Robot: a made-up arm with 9 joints. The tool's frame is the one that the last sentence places.
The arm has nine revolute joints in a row. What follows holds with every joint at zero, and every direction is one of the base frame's.
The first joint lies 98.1 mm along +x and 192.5 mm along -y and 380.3 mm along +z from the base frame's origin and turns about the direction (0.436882, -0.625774, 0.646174), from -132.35 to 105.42 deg.
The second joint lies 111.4 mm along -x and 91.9 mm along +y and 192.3 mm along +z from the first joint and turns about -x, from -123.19 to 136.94 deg.
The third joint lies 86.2 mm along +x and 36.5 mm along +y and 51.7 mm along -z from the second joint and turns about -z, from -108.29 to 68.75 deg.
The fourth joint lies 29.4 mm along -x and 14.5 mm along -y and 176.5 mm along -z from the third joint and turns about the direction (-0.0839, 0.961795, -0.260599), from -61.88 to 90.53 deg.
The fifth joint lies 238 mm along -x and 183.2 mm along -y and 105.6 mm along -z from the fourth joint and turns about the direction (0.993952, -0.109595, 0.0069), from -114.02 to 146.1 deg.
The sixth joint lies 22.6 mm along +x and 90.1 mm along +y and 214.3 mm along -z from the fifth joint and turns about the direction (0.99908, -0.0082, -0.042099), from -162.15 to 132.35 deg.
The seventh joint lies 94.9 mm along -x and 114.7 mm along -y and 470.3 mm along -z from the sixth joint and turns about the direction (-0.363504, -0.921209, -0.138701), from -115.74 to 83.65 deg.
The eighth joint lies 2.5 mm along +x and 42.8 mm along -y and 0.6 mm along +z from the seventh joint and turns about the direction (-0.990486, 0.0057, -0.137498), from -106 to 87.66 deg.
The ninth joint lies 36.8 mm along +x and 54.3 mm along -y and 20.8 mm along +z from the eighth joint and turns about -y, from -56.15 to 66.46 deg.
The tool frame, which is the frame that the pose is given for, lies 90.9 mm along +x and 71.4 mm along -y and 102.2 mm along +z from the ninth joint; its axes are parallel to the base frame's.
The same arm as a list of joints. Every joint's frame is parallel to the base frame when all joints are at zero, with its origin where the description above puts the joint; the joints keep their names.
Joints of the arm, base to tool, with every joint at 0 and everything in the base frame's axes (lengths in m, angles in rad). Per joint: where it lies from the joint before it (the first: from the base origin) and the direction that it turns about. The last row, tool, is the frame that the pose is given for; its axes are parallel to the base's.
joint 1: xyz 0.0981 -0.1925 0.3803 axis 0.436882 -0.625774 0.646174
joint 2: xyz -0.1114 0.0919 0.1923 axis -x
joint 3: xyz 0.0862 0.0365 -0.0517 axis -z
joint 4: xyz -0.0294 -0.0145 -0.1765 axis -0.0839 0.961795 -0.260599
joint 5: xyz -0.238 -0.1832 -0.1056 axis 0.993952 -0.109595 0.0069
joint 6: xyz 0.0226 0.0901 -0.2143 axis 0.99908 -0.0082 -0.042099
joint 7: xyz -0.0949 -0.1147 -0.4703 axis -0.363504 -0.921209 -0.138701
joint 8: xyz 0.0025 -0.0428 0.0006 axis -0.990486 0.0057 -0.137498
joint 9: xyz 0.0368 -0.0543 0.0208 axis -y
tool: xyz 0.0909 -0.0714 0.1022
Joint limits (rad, base to tool): -2.3099..1.8399 -2.1501..2.3901 -1.89..1.1999 -1.08..1.58 -1.99..2.5499 -2.8301..2.3099 -2.02..1.46 -1.85..1.53 -0.98..1.1599

